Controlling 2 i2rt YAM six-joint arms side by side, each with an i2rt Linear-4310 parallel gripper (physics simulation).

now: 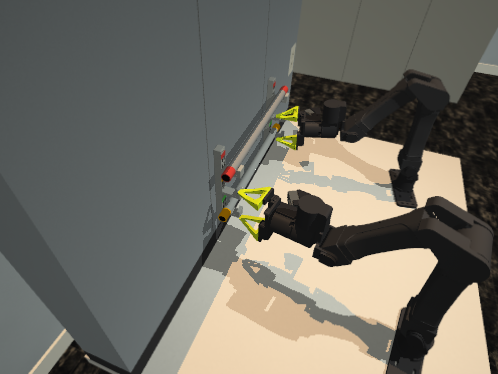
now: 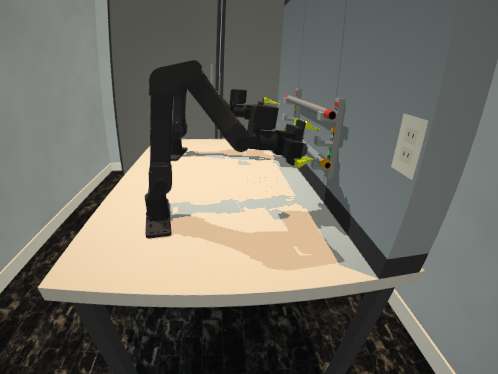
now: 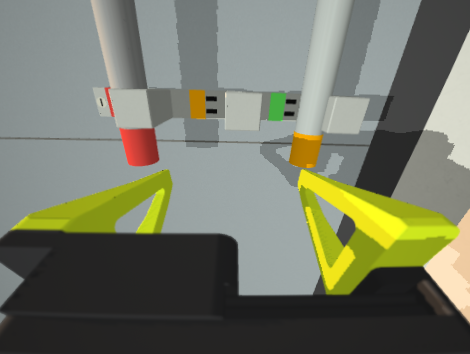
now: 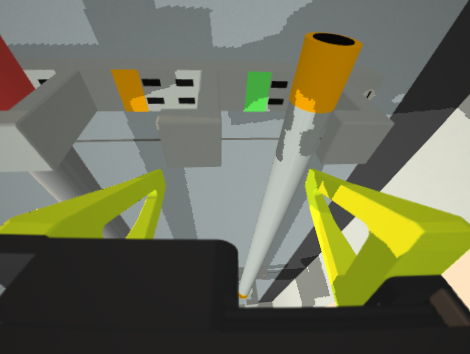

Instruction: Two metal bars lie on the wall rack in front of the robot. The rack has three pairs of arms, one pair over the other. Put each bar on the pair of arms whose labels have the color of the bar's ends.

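The red-ended bar lies on the rack's top arms, beside red labels. The orange-ended bar lies on the bottom arms, beside green labels. The middle arms, by orange labels, hold no bar. The rack is on the wall. My left gripper is open and empty near the bars' ends, level between them. My right gripper is open and empty near the other ends, close to the orange-ended bar.
The pale table stands under both arms, against the grey wall. A wall outlet is beside the rack. A dark baseboard runs along the wall's foot. The far end of the room has a grey panel.
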